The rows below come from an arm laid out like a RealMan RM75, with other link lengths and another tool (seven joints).
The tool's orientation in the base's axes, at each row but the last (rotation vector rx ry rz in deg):
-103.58, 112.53, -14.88
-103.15, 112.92, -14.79
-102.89, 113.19, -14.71
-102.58, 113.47, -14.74
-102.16, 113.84, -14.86
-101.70, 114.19, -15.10
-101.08, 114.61, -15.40
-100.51, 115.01, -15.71
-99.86, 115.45, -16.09
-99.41, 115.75, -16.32
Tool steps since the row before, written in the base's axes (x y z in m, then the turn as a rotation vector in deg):
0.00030, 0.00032, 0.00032, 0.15, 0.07, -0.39
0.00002, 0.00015, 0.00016, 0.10, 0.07, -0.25
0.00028, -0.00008, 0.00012, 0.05, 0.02, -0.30
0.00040, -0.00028, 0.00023, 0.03, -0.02, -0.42
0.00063, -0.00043, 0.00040, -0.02, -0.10, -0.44
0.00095, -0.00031, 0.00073, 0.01, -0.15, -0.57
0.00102, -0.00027, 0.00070, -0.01, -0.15, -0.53
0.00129, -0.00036, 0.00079, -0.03, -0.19, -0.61
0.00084, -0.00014, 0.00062, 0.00, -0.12, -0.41
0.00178, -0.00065, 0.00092, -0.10, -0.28, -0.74
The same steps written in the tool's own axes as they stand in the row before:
-0.00039, -0.00037, -0.00009, 0.00, 0.04, 0.42
-0.00018, -0.00007, -0.00011, -0.02, 0.03, 0.28
0.00004, -0.00031, 0.00001, 0.04, 0.09, 0.29
0.00021, -0.00049, -0.00007, 0.10, 0.15, 0.38
0.00030, -0.00080, -0.00014, 0.19, 0.19, 0.36
0.00009, -0.00121, -0.00026, 0.26, 0.21, 0.48
0.00004, -0.00125, -0.00019, 0.26, 0.22, 0.44
0.00008, -0.00155, -0.00015, 0.31, 0.26, 0.49
-0.00007, -0.00104, -0.00017, 0.20, 0.16, 0.34
0.00027, -0.00209, -0.00006, 0.44, 0.36, 0.56

